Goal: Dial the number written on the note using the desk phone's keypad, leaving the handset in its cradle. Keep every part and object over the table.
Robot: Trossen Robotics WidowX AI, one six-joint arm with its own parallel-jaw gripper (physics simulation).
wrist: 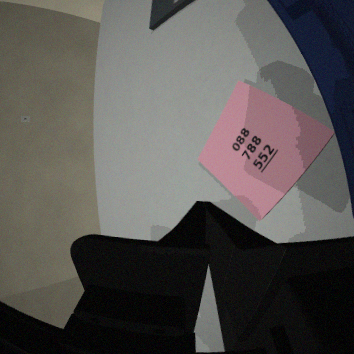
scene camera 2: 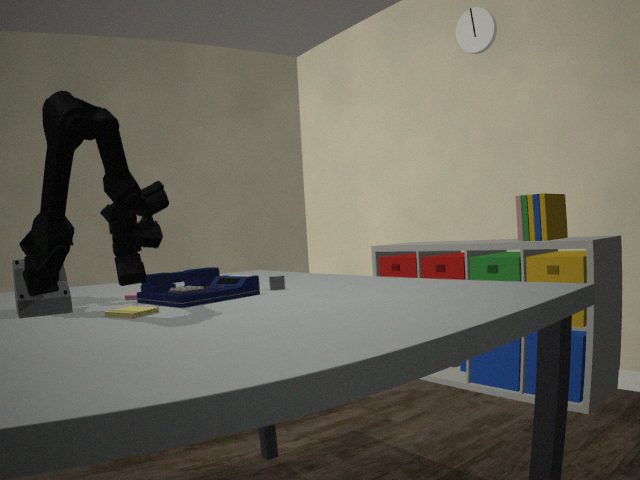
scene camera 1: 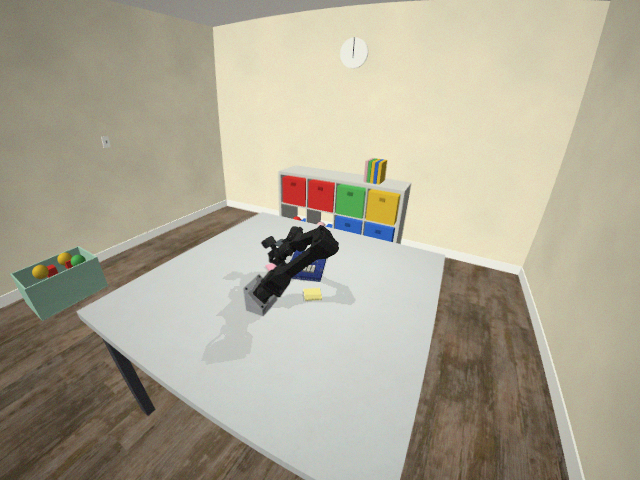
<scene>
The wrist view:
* my gripper: 201,207
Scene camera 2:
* my gripper: 128,273
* handset: 158,279
</scene>
